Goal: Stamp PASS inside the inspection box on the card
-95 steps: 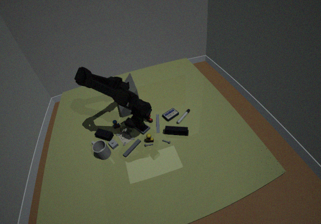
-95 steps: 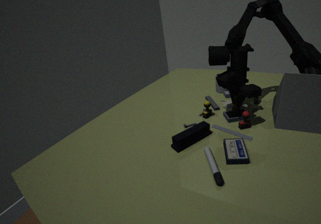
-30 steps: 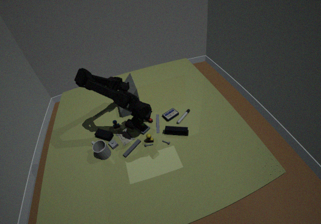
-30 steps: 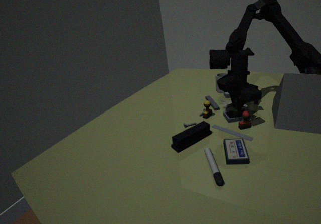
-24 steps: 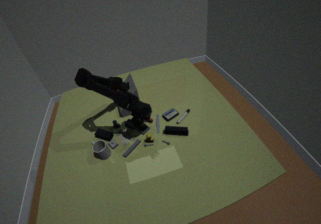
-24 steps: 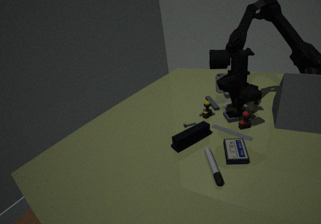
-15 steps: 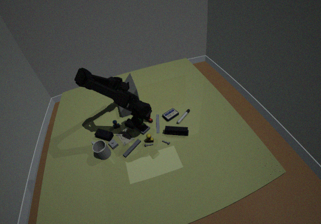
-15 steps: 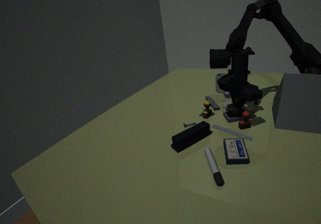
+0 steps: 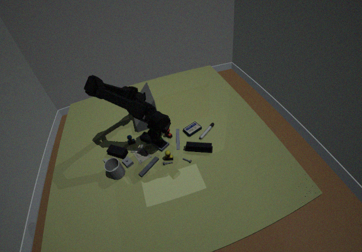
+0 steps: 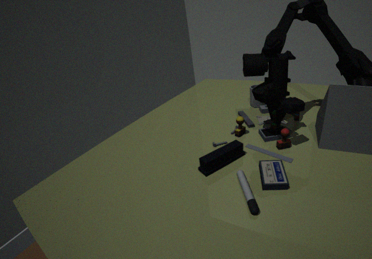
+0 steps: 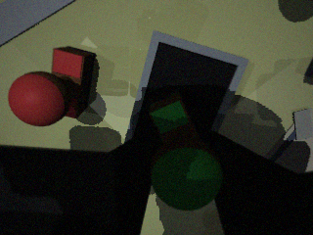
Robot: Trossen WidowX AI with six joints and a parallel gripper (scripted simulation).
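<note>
My gripper tip is 40 mm above the dark ink pad. The rest, counted from my gripper tip: ruler: 10 mm behind, 100 mm to the left, 50 mm below; then red-knobbed stamp: 40 mm behind, 60 mm to the left, 30 mm below; then green-knobbed stamp: right at my gripper tip.
</note>
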